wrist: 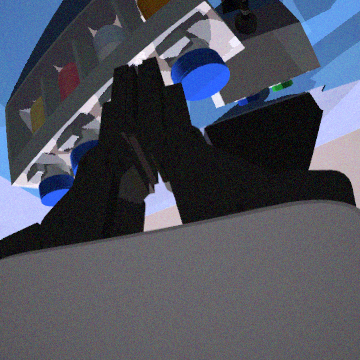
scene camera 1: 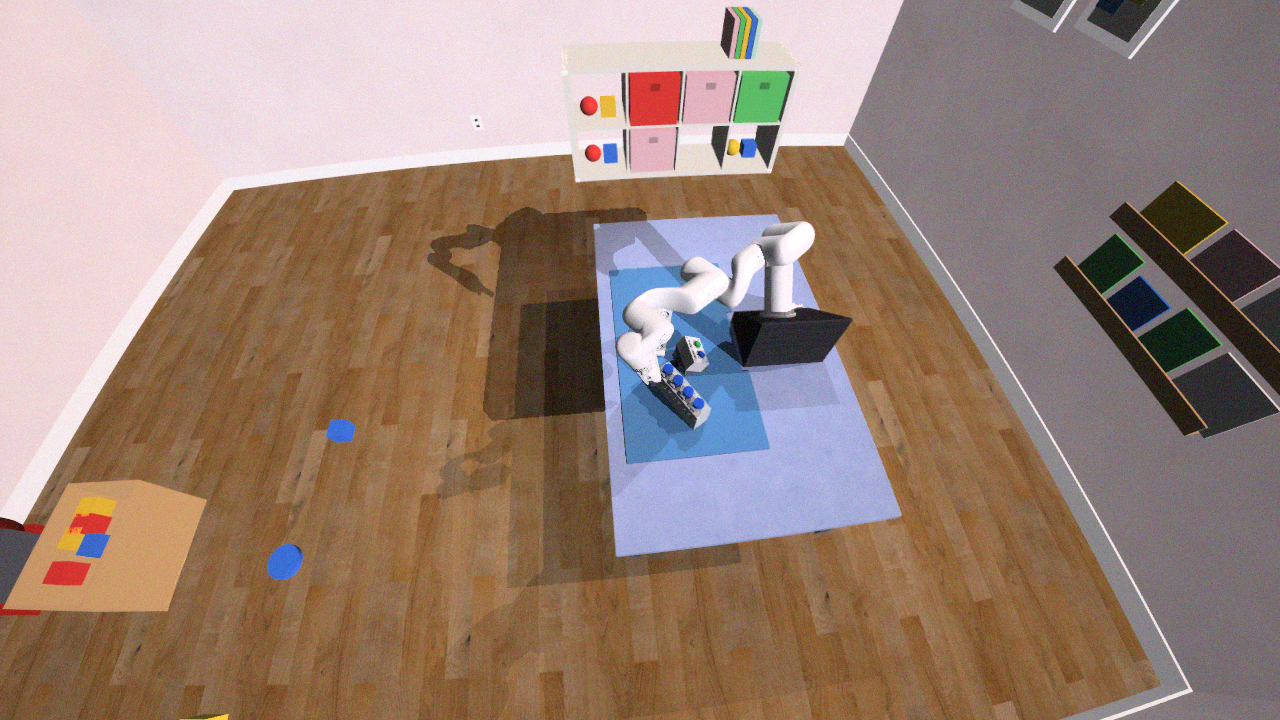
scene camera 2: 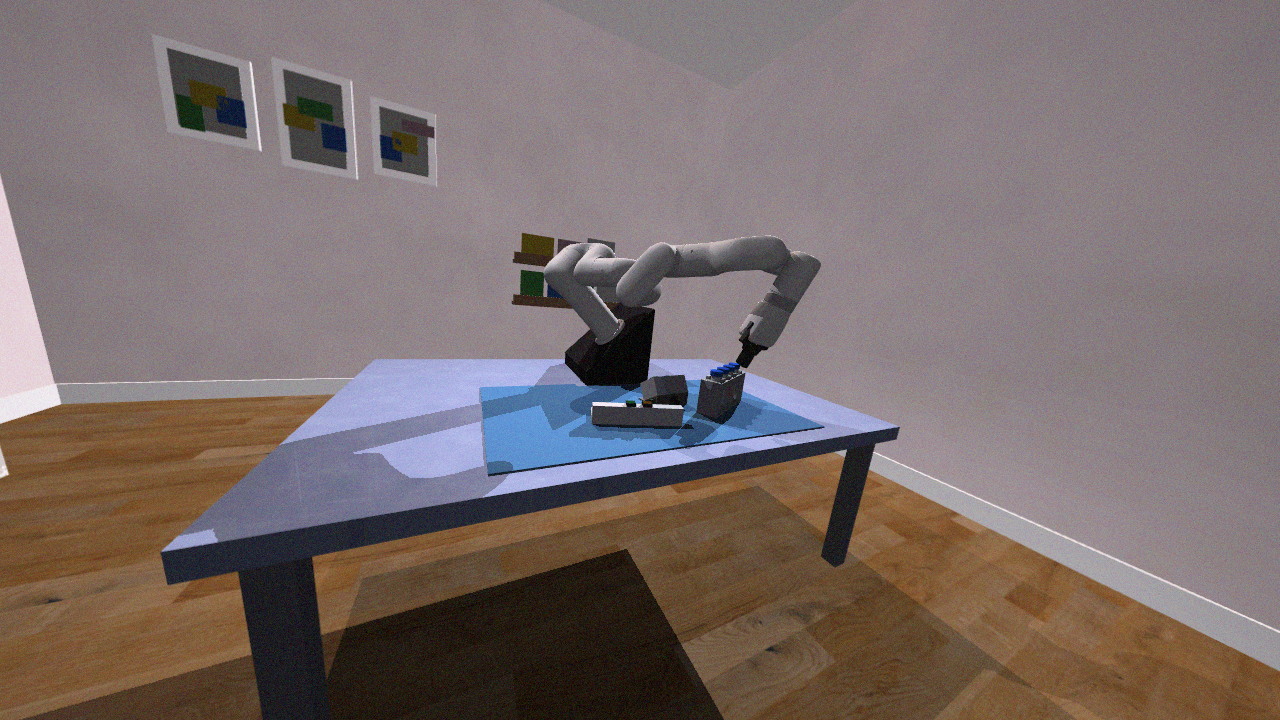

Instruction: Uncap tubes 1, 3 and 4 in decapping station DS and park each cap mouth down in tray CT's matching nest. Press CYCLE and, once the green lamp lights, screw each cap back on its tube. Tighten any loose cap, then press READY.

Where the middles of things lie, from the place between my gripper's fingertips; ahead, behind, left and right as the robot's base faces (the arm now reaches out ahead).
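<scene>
Lamp box (scene camera 2: 665,390): 110 mm below my hand, 110 mm to the right of it, 160 mm behind it.
</scene>
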